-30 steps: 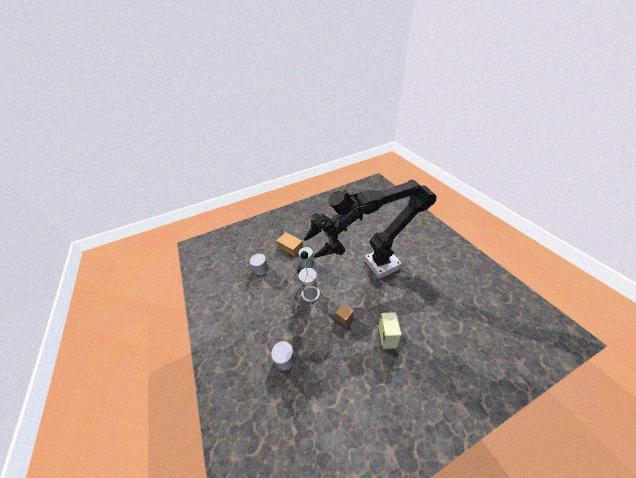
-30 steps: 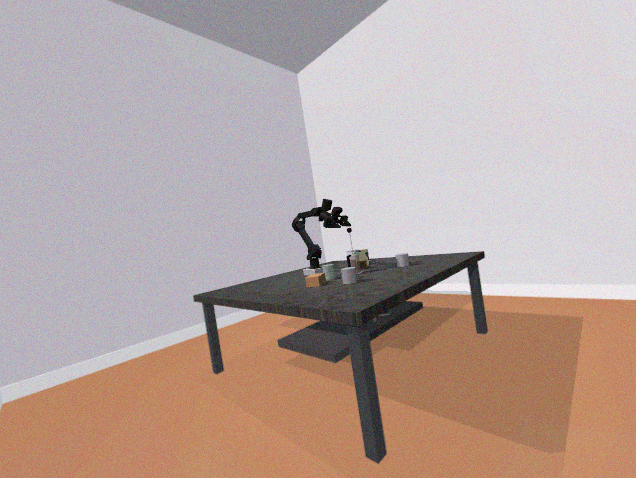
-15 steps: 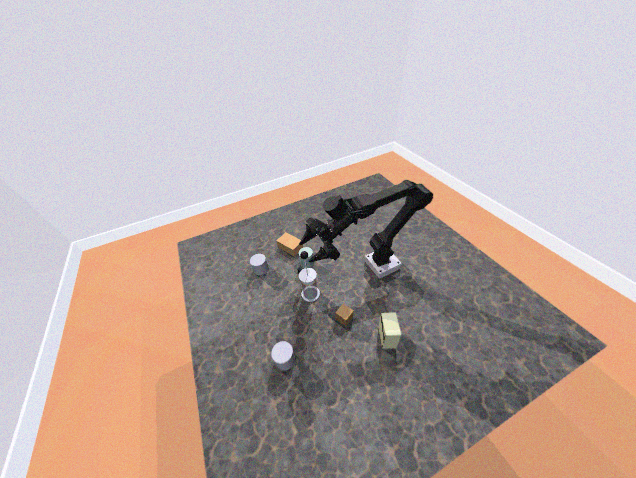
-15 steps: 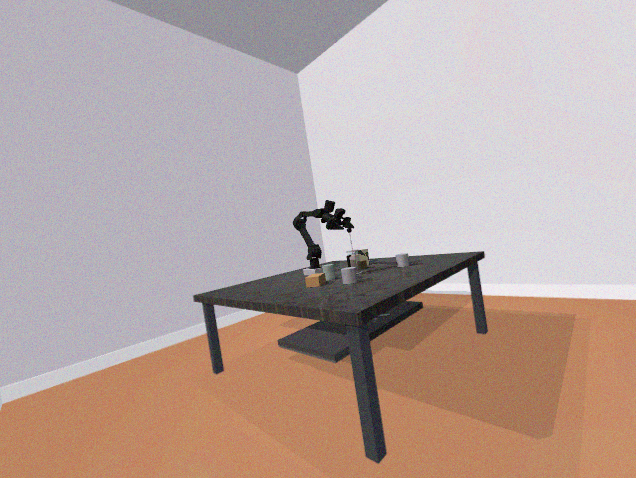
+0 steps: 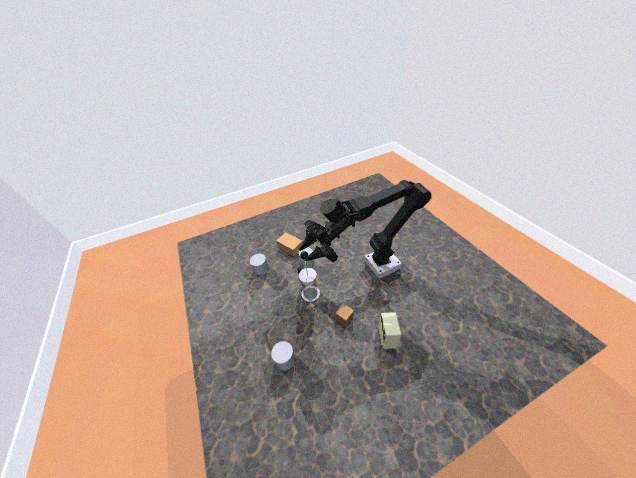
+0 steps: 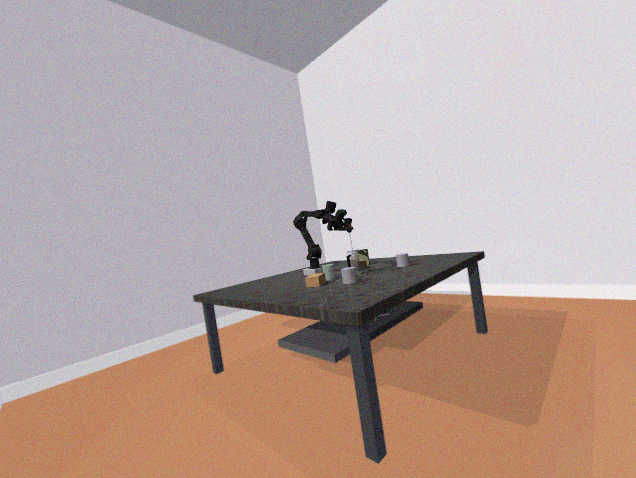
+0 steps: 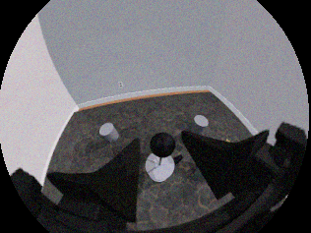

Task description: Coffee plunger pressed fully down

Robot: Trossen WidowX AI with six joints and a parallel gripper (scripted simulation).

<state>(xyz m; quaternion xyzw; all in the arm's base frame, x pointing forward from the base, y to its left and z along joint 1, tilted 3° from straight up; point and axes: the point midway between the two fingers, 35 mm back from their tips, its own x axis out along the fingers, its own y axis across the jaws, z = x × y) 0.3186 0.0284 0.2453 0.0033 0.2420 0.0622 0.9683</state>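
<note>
My gripper tip is 130 mm above the coffee press and 20 mm to the left of it. The rest, counted from my gripper tip: cream box (280 mm to the left, 220 mm behind, 200 mm below); small cube (230 mm below, 150 mm to the left, 100 mm behind); orange box (300 mm to the right, 230 mm below, 10 mm ahead).
</note>
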